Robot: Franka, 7 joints.
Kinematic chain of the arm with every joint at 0, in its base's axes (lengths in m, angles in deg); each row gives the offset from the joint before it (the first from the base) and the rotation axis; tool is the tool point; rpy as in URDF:
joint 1: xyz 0 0 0.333 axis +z
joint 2: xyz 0 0 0 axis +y
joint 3: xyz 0 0 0.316 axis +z
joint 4: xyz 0.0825 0 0 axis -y
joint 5: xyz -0.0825 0 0.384 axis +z
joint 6: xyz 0 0 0 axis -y
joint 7: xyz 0.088 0 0 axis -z
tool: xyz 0 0 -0.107 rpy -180 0 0
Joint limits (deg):
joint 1: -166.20..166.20
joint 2: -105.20..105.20
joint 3: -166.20..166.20
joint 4: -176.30..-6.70
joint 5: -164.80..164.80
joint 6: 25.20..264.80
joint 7: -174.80..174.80
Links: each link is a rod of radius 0.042 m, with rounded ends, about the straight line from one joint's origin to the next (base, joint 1, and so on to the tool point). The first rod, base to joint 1, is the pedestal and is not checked.
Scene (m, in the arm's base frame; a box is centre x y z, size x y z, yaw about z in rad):
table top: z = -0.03
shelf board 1: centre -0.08 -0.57 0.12 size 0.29 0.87 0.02 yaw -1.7
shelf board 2: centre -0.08 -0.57 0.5 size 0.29 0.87 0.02 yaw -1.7
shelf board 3: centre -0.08 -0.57 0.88 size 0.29 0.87 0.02 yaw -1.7
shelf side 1: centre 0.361 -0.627 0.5 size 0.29 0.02 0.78 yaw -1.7
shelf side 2: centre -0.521 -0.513 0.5 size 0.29 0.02 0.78 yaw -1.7
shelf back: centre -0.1 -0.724 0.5 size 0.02 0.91 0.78 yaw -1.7
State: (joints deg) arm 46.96 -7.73 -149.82 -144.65 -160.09 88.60 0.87
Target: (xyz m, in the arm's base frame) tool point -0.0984 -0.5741 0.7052
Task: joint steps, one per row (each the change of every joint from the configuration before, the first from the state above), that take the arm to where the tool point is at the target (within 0.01 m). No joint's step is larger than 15 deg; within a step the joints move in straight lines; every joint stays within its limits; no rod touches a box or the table.
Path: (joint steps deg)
1: 2.29 4.77 2.07 -7.91 13.40 -7.95 0.00
2: 2.29 4.78 2.07 -7.92 13.40 -7.94 0.00
3: 2.29 4.77 2.07 -7.91 13.40 -7.95 0.00
4: 2.28 4.77 2.08 -7.91 13.40 -7.94 0.00
5: -0.74 8.85 -3.96 6.94 -11.85 3.56 0.00
6: -0.75 8.86 -3.96 6.93 -11.84 3.57 0.00
7: -0.75 8.85 -3.95 6.94 -11.84 3.57 0.00
8: -0.75 8.85 -3.96 6.93 -11.84 3.57 0.00
9: -0.79 -11.52 2.63 10.64 -2.43 4.39 0.00
10: -0.80 -11.53 2.62 10.64 -2.44 4.39 0.00
11: -0.79 -11.53 2.62 10.63 -2.43 4.39 0.00
12: -0.80 -11.53 2.62 10.64 -2.44 4.39 0.00

